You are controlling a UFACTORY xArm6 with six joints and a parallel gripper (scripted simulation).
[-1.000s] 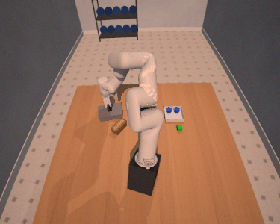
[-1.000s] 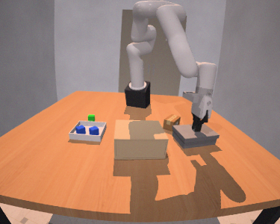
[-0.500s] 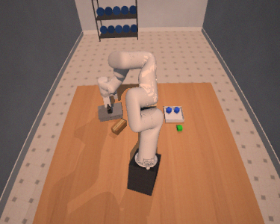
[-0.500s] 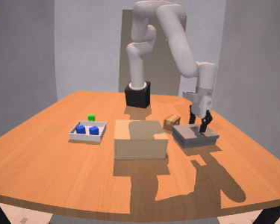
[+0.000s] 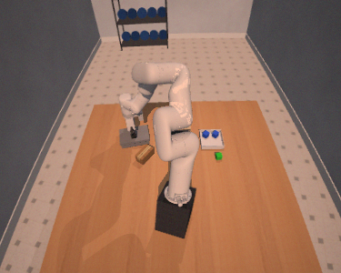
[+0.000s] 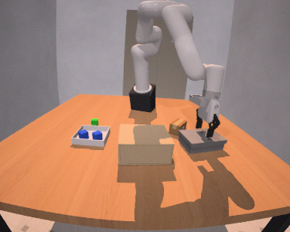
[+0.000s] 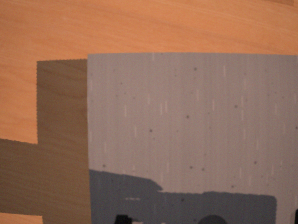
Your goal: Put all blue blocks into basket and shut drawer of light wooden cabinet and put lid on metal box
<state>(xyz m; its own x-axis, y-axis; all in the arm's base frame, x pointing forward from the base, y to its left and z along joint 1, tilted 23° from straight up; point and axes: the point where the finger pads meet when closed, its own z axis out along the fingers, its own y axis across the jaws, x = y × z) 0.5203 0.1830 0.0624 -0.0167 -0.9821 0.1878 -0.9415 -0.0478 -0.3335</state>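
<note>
Right now my hand is 5 cm above the grey metal box. The rest, counted from my hand: small brown box: 16 cm behind, 5 cm to the right, 4 cm below; then drawer: 28 cm to the right, 3 cm below; then red block: 14 cm behind, 7 cm to the right, 6 cm below.
</note>
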